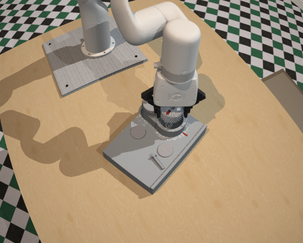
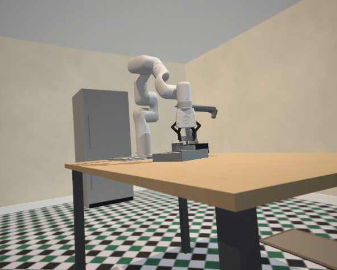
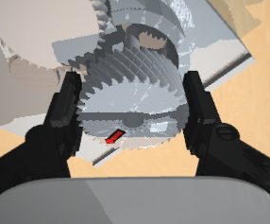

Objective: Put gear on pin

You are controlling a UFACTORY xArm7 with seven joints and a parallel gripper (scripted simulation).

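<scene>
My hand is right at the gear. From my hand the other things lie so: bolt 9 cm to the right, 7 cm ahead, 6 cm below.
</scene>
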